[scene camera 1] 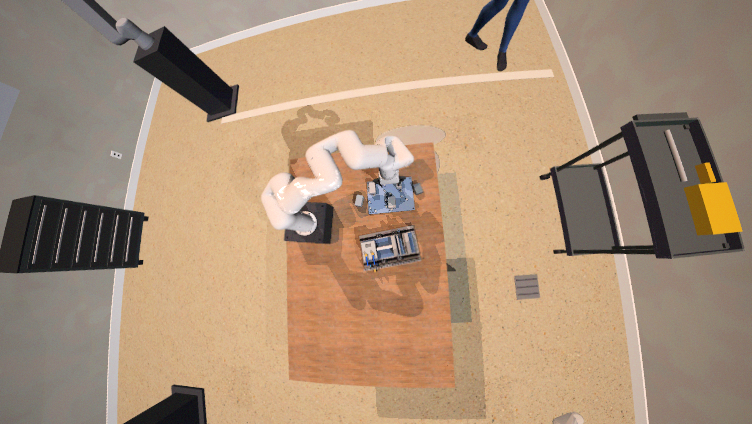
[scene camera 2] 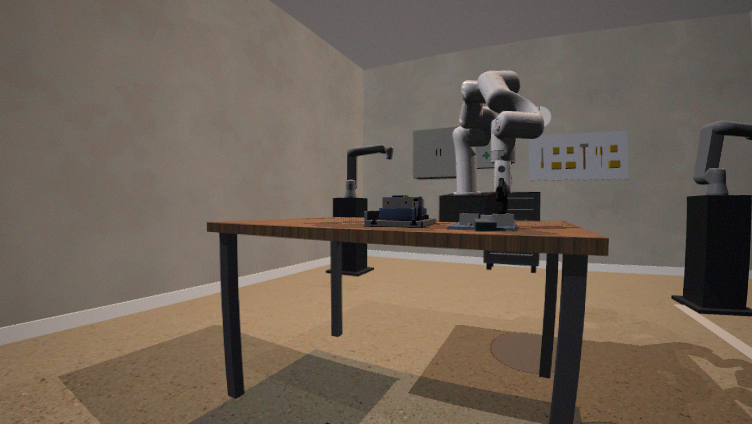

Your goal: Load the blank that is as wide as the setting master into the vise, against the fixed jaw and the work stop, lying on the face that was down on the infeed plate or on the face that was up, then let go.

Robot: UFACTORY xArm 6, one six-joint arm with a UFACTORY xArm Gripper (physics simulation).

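Where they show: gripper, between the fingertips: [scene camera 1: 390, 184] [scene camera 2: 501, 213]; arm's base, origin of its link: [scene camera 1: 305, 223] [scene camera 2: 467, 194].
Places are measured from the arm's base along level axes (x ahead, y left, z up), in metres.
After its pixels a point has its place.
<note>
My gripper [scene camera 1: 389, 184] @[z -0.081, x 0.464, y 0.166 m] [scene camera 2: 500, 203] @[z -0.081, x 0.464, y 0.166 m] is open and empty. It points down over the far part of the blue infeed plate [scene camera 1: 379, 209] @[z -0.118, x 0.386, y 0.044 m] [scene camera 2: 458, 226] @[z -0.118, x 0.579, y 0.049 m], just above the blanks. Small grey blanks lie on the plate, one of them [scene camera 1: 391, 200] @[z -0.082, x 0.461, y 0.076 m] near its middle and another [scene camera 1: 371, 188] @[z -0.082, x 0.359, y 0.160 m] at its far left; the wrist hides part of them. A grey block [scene camera 1: 359, 199] @[z -0.090, x 0.284, y 0.110 m] lies on the table left of the plate and another [scene camera 1: 418, 188] @[z -0.098, x 0.615, y 0.126 m] right of it. The vise [scene camera 1: 389, 246] @[z -0.041, x 0.423, y -0.167 m] [scene camera 2: 399, 209] @[z -0.070, x 0.543, y -0.145 m] stands on the table nearer the middle, with nothing that I can make out between its jaws.
The wooden table [scene camera 1: 368, 326] @[z -0.126, x 0.256, y -0.576 m] [scene camera 2: 325, 227] @[z -0.126, x 0.682, y -0.335 m] carries everything; the arm's black base [scene camera 1: 321, 224] @[z -0.009, x 0.086, y -0.016 m] sits at its left edge. Around it stand a drawer cabinet [scene camera 1: 67, 234], a cart [scene camera 1: 679, 179] with a yellow box, other arm pedestals [scene camera 2: 716, 247], and a person's legs [scene camera 1: 497, 26].
</note>
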